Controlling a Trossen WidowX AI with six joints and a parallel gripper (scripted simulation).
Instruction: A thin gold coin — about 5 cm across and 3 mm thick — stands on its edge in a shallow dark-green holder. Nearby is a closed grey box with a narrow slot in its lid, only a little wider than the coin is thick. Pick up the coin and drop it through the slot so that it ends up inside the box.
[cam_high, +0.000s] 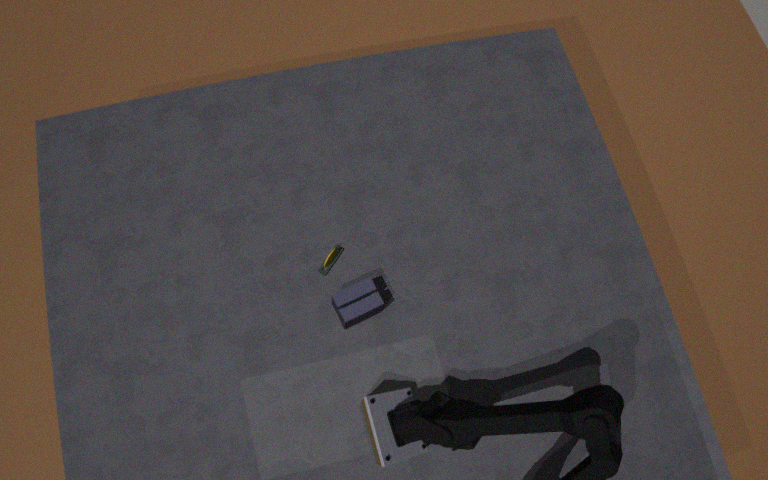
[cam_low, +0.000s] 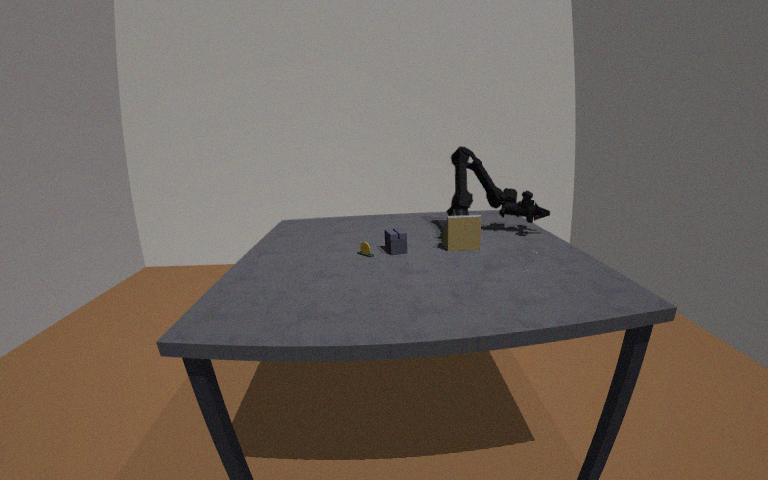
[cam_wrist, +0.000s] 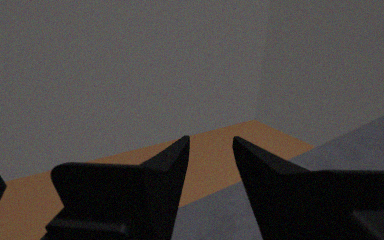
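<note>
Now: the thin gold coin 80 cm ahead of my gripper tip, 10 cm to the left of it and 7 cm below it.
</note>
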